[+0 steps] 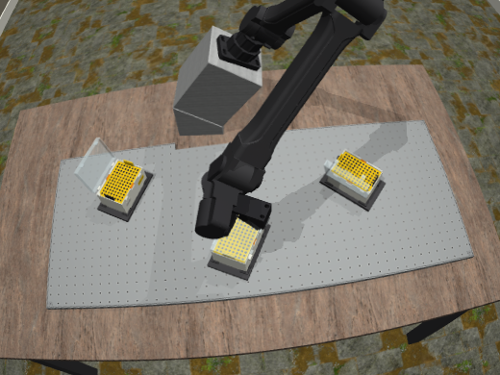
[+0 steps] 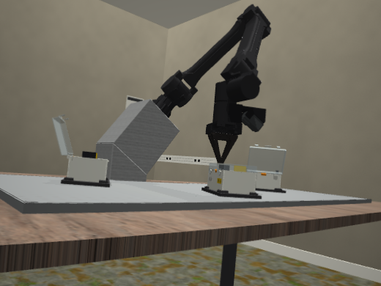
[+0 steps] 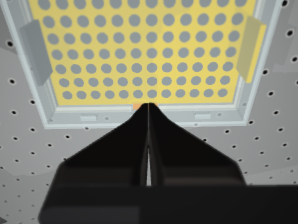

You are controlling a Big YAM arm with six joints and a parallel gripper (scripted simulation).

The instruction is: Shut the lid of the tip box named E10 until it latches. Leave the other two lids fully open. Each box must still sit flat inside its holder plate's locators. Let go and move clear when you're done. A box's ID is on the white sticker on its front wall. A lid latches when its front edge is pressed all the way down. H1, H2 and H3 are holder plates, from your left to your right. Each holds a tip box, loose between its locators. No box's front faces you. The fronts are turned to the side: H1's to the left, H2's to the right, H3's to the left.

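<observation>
My gripper is now 30 mm to the right of the tip rack, 20 mm above it and 10 mm short of it.
</observation>
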